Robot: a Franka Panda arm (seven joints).
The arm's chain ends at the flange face. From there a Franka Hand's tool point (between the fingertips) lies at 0.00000 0.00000 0.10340 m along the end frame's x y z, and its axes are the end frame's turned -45 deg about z.
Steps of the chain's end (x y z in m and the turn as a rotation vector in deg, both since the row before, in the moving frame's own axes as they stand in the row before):
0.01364, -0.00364, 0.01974, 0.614, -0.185, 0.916
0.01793, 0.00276, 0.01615, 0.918, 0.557, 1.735
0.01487, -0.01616, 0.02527, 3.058, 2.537, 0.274
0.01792, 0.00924, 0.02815, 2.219, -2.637, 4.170
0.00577, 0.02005, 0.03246, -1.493, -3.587, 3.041
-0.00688, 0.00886, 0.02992, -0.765, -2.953, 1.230
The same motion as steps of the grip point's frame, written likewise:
0.01277, 0.00606, 0.01973, 0.565, 0.303, 0.916
0.01262, 0.01420, 0.01613, 0.255, 1.043, 1.735
0.02908, -0.00156, 0.02502, 0.368, 3.956, 0.274
0.00583, 0.01300, 0.02796, 3.434, -0.296, 4.170
-0.01650, 0.01542, 0.03222, 1.481, -3.592, 3.041
-0.01584, -0.00144, 0.02977, 1.547, -2.629, 1.230

